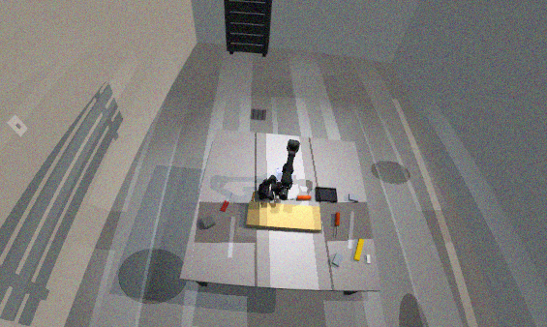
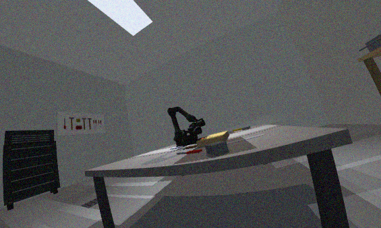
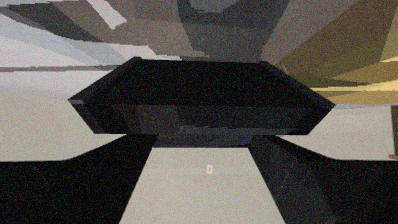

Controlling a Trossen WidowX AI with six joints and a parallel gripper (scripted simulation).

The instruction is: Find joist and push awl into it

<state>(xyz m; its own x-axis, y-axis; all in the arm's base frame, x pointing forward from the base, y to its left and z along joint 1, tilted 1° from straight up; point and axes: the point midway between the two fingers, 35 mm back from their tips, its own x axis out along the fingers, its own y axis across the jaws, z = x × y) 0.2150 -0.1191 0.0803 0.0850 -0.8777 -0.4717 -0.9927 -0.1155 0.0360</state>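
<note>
The awl is 5 cm to the right of my gripper tip and 7 cm below it. Also, from my gripper tip: black tray (13 cm behind, 49 cm to the left, 7 cm below); yellow bar (25 cm ahead, 77 cm to the left, 7 cm below); black stud finder (1 cm ahead, 1 cm below).
</note>
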